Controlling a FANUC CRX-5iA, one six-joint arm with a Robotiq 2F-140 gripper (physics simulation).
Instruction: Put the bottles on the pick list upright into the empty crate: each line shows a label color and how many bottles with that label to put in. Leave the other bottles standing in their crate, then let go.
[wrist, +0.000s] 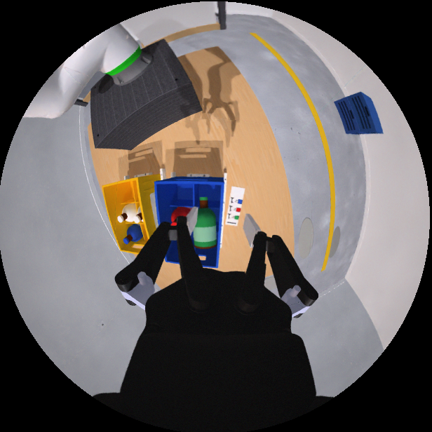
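The blue crate (170, 191) has dividers. A green bottle (205, 232) with a pale label, brown neck and green cap shows in its right part, and a red bottle (178, 215) shows left of it, partly hidden by a finger. The yellow crate (112, 202) to the left holds white bottles (131, 212) and a blue bottle (134, 233). The pick list (235, 205) lies right of the blue crate with blue, red and green marks; its counts are too small to read. My gripper (220, 217) is open and empty, with its left fingertip over the blue crate and its right fingertip beyond the crate's right side.
A large dark grey block (145, 100) carries the robot's base at the upper left of the wooden table (260, 165). Shadows of the arm and crates fall on the table. A blue box (358, 114) stands far off to the right, past a yellow floor line (327, 150).
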